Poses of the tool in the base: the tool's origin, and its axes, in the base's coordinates. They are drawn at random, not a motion.
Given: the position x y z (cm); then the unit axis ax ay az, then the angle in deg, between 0 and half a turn.
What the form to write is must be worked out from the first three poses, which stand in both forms.
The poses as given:
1: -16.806 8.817 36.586 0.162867 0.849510 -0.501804 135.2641
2: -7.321 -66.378 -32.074 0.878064 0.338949 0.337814 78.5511
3: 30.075 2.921 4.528 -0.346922 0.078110 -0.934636 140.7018
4: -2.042 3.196 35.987 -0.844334 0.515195 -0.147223 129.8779
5: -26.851 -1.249 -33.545 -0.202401 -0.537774 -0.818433 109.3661
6: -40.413 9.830 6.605 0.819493 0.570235 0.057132 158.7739
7: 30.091 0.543 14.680 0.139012 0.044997 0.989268 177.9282
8: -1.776 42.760 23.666 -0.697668 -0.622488 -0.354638 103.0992
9: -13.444 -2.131 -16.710 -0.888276 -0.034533 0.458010 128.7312
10: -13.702 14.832 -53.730 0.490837 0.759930 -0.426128 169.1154
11: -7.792 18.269 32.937 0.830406 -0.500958 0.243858 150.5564
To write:
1: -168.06 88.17 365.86 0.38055 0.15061 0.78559 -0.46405
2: -73.21 -663.78 -320.74 0.77411 0.55586 0.21457 0.21385
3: 300.75 29.21 45.28 0.33626 -0.32672 0.07356 -0.88021
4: -20.42 31.96 359.87 0.42358 -0.76485 0.46669 -0.13336
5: -268.51 -12.49 -335.45 0.57810 -0.16515 -0.43881 -0.66781
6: -404.13 98.30 66.05 0.18418 0.80547 0.56048 0.05615
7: 300.91 5.43 146.80 0.01808 0.13899 0.04499 0.98911
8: -17.76 427.60 236.66 0.62184 -0.54638 -0.48750 -0.27773
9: -134.44 -21.31 -167.10 0.43263 -0.80085 -0.03113 0.41293
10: -137.02 148.32 -537.30 0.09484 0.48862 0.75650 -0.42421
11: -77.92 182.69 329.37 0.25413 0.80314 -0.48451 0.23585
